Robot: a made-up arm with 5 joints. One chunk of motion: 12 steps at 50 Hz.
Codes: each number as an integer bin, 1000 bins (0 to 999) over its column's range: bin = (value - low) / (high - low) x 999, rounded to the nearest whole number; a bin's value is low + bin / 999 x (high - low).
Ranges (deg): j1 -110..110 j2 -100.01..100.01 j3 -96.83..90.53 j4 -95.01..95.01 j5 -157.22..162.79
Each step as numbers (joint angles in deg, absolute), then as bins.
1 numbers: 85.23 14.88 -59.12 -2.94 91.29
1 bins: 887 574 201 484 776
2 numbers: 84.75 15.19 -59.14 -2.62 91.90
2 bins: 884 575 201 486 778
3 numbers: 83.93 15.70 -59.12 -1.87 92.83
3 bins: 881 578 201 490 781
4 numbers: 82.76 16.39 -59.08 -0.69 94.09
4 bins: 875 581 201 496 785
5 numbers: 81.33 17.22 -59.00 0.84 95.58
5 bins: 869 586 202 504 789
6 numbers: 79.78 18.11 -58.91 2.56 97.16
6 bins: 862 590 202 513 794
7 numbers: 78.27 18.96 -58.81 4.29 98.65
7 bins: 855 594 203 522 799
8 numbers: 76.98 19.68 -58.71 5.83 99.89
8 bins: 849 598 203 530 803
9 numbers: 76.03 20.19 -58.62 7.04 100.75
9 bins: 845 600 204 537 805
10 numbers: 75.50 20.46 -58.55 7.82 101.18
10 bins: 842 602 204 541 807
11 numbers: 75.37 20.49 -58.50 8.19 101.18
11 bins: 842 602 204 543 807
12 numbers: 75.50 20.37 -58.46 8.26 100.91
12 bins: 842 601 205 543 806
